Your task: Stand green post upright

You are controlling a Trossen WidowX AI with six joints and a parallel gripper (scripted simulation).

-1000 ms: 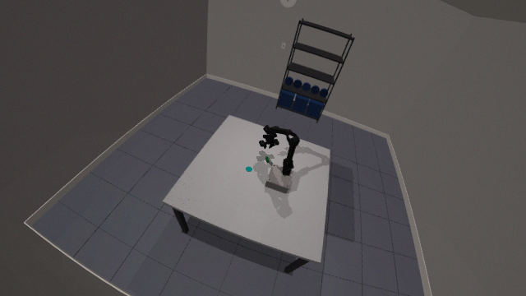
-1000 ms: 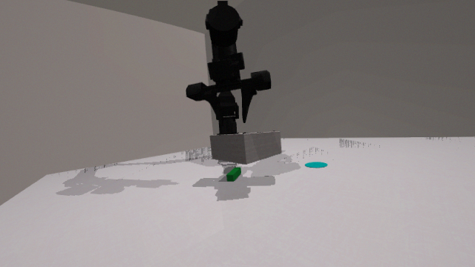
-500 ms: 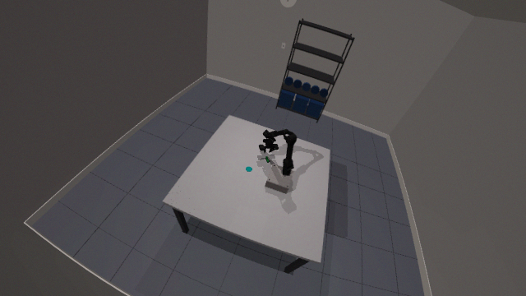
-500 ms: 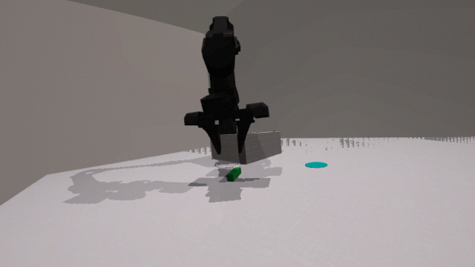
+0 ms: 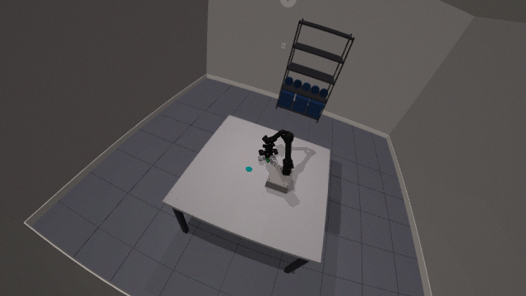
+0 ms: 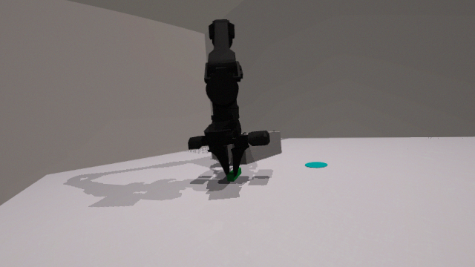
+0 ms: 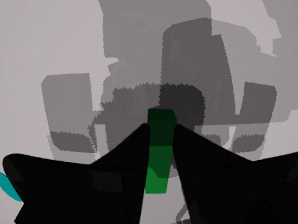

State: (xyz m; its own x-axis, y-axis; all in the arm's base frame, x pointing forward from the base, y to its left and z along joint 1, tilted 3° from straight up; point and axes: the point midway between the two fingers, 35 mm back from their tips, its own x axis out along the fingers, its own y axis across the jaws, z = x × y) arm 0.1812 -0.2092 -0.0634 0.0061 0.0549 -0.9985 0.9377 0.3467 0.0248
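My gripper tip is 180 mm to the right of the cyan circle, 150 mm short of it and 10 mm above it. The rest, counted from my gripper tip: green post: 20 mm to the left, 10 mm behind.
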